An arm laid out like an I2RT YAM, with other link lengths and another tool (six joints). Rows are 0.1 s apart.
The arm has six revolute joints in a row. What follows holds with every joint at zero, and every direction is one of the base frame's. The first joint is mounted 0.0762 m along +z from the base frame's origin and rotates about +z. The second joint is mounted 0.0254 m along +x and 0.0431 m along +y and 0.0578 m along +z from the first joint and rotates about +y. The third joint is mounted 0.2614 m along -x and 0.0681 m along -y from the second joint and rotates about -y. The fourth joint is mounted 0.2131 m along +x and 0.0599 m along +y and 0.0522 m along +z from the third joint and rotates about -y. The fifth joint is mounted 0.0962 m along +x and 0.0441 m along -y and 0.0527 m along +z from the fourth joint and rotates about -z. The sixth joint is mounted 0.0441 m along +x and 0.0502 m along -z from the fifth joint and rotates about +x. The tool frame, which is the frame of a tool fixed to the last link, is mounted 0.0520 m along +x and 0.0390 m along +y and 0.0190 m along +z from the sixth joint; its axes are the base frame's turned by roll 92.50, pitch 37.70 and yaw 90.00 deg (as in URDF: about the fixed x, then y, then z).
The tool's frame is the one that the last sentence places.
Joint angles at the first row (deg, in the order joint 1, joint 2, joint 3, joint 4, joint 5, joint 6):
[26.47, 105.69, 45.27, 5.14, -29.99, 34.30]
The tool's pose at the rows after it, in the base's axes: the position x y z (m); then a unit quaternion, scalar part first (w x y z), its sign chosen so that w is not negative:
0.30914, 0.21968, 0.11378, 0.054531, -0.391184, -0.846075, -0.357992
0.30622, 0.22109, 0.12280, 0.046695, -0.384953, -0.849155, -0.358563
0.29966, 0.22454, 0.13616, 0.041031, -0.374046, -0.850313, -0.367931
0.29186, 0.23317, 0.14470, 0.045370, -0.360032, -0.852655, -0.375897
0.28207, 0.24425, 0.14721, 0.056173, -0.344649, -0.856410, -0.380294
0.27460, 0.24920, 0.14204, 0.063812, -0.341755, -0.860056, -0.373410
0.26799, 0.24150, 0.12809, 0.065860, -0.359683, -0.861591, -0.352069
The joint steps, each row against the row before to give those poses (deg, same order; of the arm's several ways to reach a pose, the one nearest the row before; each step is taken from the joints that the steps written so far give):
[0.22, -0.81, 0.13, -0.89, 0.13, -0.20]
[0.49, -2.02, 0.26, -1.75, 0.72, -0.47]
[0.98, -2.92, -0.40, -0.90, 0.14, 0.09]
[1.73, -1.52, -0.01, -0.36, -0.38, 0.50]
[2.20, -0.40, -0.27, 0.42, -0.54, 0.65]
[1.40, 0.24, -0.75, 0.27, 0.33, 0.56]
[-0.06, -0.07, -2.51, 0.05, 1.53, 0.70]

